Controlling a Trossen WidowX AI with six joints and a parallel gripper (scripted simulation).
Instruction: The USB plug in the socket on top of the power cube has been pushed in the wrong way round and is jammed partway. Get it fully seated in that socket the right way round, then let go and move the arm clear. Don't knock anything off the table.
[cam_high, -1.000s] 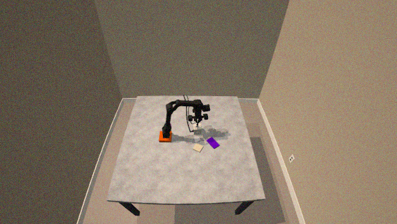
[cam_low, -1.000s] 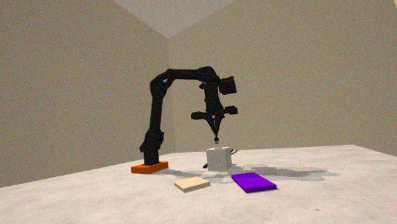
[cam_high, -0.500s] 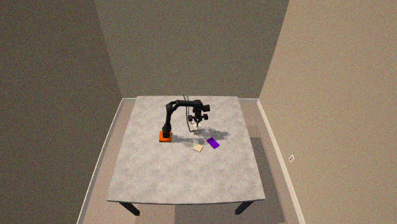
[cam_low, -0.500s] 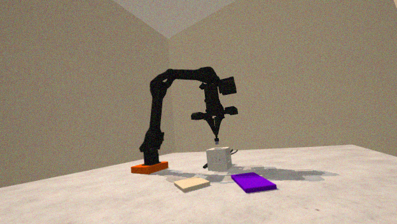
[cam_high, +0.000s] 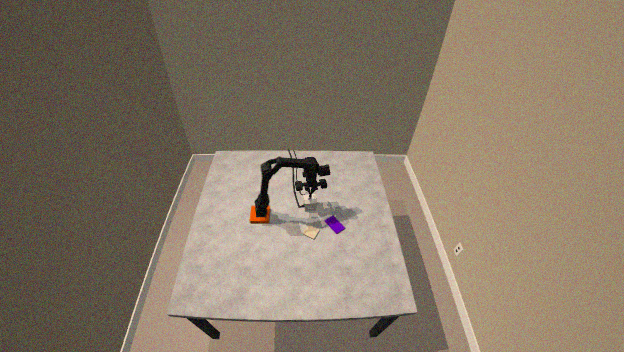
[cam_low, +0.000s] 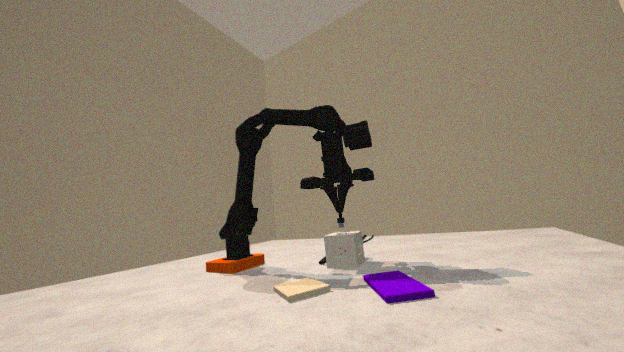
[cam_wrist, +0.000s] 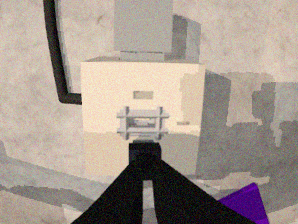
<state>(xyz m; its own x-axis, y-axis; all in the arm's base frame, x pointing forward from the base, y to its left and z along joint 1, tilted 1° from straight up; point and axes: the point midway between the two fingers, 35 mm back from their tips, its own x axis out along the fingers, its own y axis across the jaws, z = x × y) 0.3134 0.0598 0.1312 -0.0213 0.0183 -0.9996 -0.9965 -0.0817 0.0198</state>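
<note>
Right now the black USB plug is 2 cm below my gripper tip. From my gripper tip the other things lie so: beige flat tile 1 cm behind, 20 cm to the right, 12 cm below; purple flat tile 14 cm ahead, 15 cm to the right, 12 cm below.
</note>
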